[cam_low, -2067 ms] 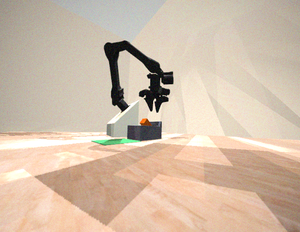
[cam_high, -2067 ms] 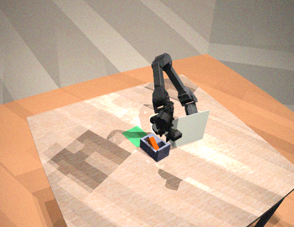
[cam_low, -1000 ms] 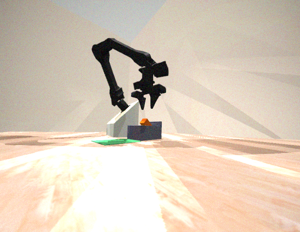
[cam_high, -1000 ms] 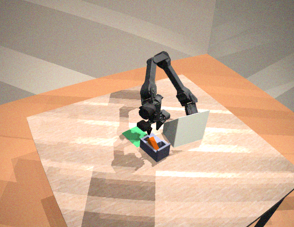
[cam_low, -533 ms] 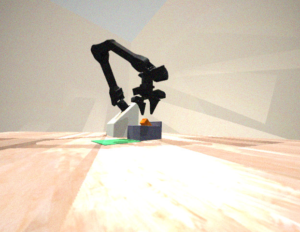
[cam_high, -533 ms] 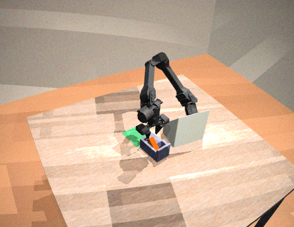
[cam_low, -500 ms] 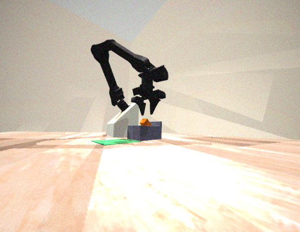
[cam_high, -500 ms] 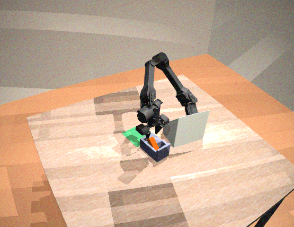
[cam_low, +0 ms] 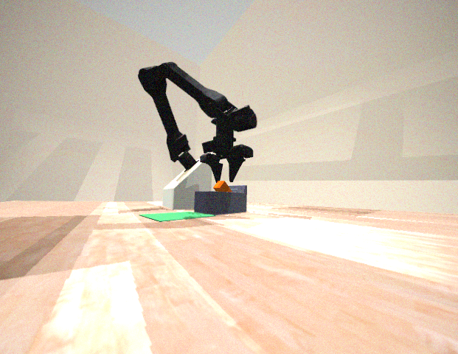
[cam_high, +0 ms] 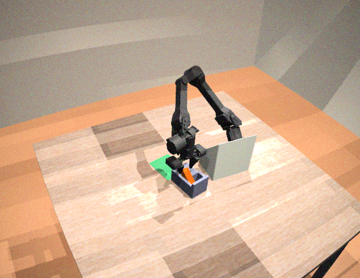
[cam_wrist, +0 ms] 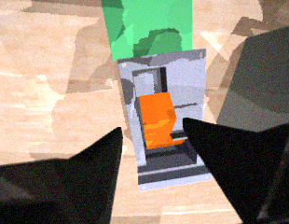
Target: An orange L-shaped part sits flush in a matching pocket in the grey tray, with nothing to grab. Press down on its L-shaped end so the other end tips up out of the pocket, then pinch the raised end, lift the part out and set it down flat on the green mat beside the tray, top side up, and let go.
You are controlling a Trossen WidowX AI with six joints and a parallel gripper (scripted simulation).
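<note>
My gripper tip is 50 mm above the orange L-shaped part, 30 mm to the right of it and 30 mm past it. From my gripper tip the other things lie so: green mat 140 mm to the right, 110 mm below.
</note>
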